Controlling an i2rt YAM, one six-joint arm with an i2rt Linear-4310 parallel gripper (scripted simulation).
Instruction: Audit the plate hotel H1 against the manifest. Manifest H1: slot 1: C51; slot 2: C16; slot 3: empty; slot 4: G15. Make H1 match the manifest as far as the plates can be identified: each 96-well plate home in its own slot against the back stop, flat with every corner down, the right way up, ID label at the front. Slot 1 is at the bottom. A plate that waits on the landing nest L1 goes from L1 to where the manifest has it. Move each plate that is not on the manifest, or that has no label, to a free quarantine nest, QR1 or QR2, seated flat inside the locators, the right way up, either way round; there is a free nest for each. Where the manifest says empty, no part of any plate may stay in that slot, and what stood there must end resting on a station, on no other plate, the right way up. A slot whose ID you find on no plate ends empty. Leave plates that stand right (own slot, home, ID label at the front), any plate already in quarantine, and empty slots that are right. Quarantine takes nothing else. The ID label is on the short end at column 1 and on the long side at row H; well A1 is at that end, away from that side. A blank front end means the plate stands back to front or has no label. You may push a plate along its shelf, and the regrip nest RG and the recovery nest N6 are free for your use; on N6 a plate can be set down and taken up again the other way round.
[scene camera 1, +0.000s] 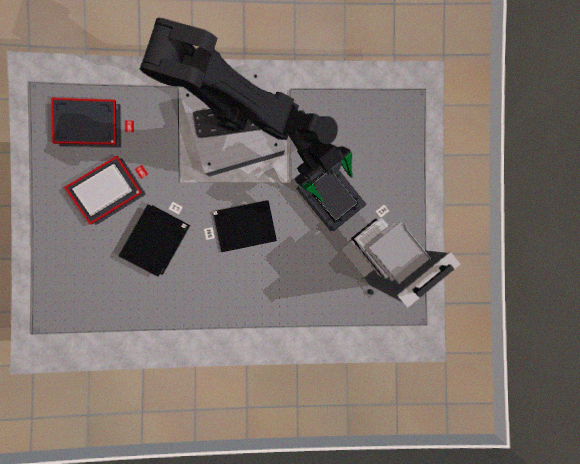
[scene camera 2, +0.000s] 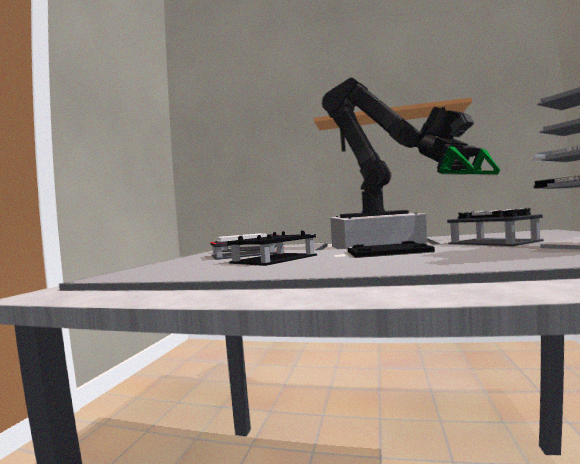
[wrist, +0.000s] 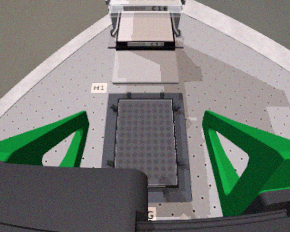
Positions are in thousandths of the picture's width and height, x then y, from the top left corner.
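Note:
Scene camera 1 takes in the gripper (scene camera 1: 580, 406) together with a regrip nest RG (scene camera 1: 575, 486) and a landing nest L1 (scene camera 1: 265, 516). The wrist view shows the gripper (wrist: 502, 506) and the regrip nest RG (wrist: 636, 834). In scene camera 2 the gripper (scene camera 2: 839, 370) is visible as well.

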